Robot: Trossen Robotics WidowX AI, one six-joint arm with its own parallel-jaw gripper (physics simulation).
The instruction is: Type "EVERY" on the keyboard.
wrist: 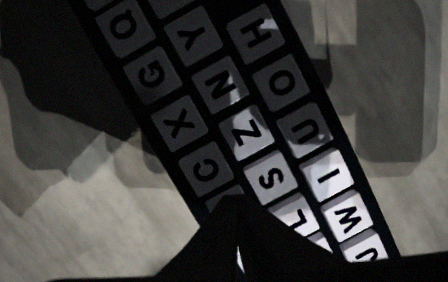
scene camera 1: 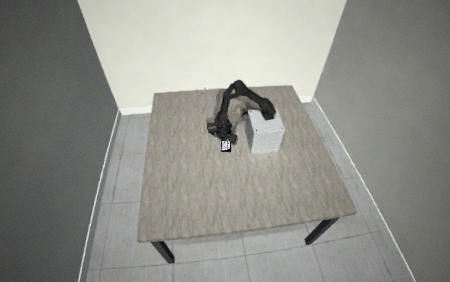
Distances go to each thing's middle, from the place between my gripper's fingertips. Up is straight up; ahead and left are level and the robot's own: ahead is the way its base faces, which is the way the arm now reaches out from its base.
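Labels:
My hand is 5 cm to the right of the j key (wrist: 367, 245) and 3 cm past it. Counting from my hand, the g key (wrist: 152, 75) is 6 cm to the right and 1 cm behind, while the h key (wrist: 254, 36) is 4 cm to the right and 5 cm behind. There's a black keyboard (wrist: 114, 65) too, and that's 2 cm behind my hand.

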